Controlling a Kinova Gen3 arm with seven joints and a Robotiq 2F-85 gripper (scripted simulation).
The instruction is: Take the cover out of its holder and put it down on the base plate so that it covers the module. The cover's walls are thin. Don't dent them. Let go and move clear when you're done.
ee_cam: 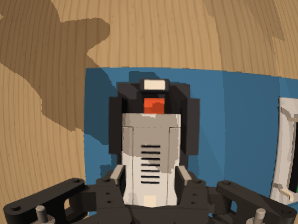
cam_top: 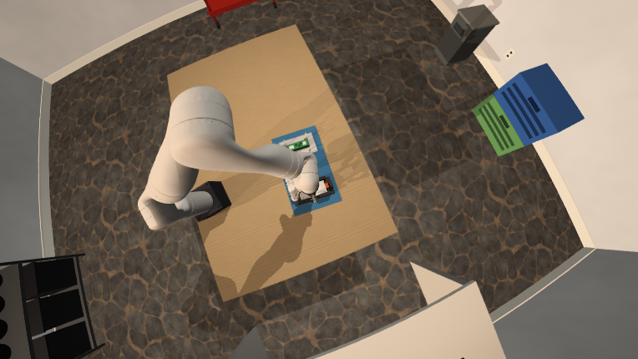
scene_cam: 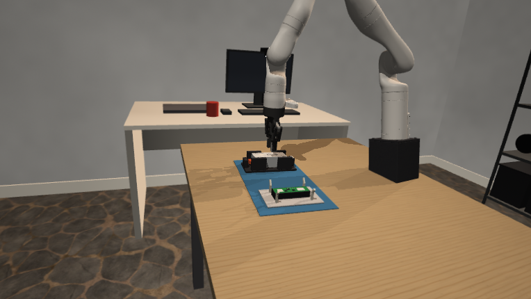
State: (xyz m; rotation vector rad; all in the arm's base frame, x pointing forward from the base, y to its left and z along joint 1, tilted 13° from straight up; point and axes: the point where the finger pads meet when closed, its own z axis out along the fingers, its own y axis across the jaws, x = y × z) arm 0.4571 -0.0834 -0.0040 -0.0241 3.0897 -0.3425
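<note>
The cover lies 10 mm ahead of my hand and 60 mm below it.
</note>
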